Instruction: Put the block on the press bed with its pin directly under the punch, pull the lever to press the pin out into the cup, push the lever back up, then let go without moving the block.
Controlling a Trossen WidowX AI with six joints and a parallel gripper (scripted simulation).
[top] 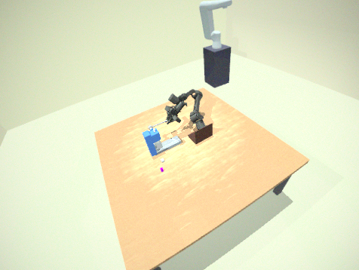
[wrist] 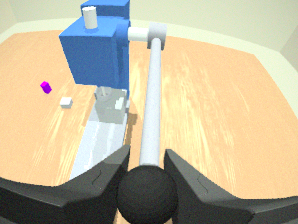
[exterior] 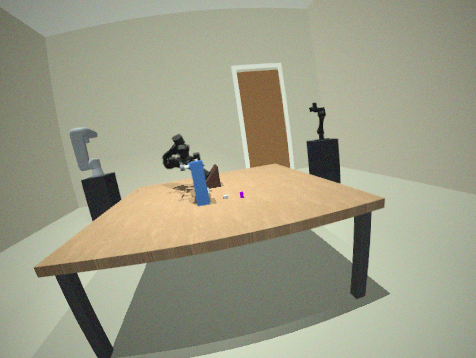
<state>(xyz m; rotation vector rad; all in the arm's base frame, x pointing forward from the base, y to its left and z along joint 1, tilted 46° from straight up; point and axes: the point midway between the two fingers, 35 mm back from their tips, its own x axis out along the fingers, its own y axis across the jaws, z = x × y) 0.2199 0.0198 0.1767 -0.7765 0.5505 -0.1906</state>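
The lever is 50 mm ahead of my gripper tip, 10 mm to the left of it and 20 mm above it. Also, from my gripper tip: small purple piece (180 mm ahead, 280 mm to the left, 150 mm below).
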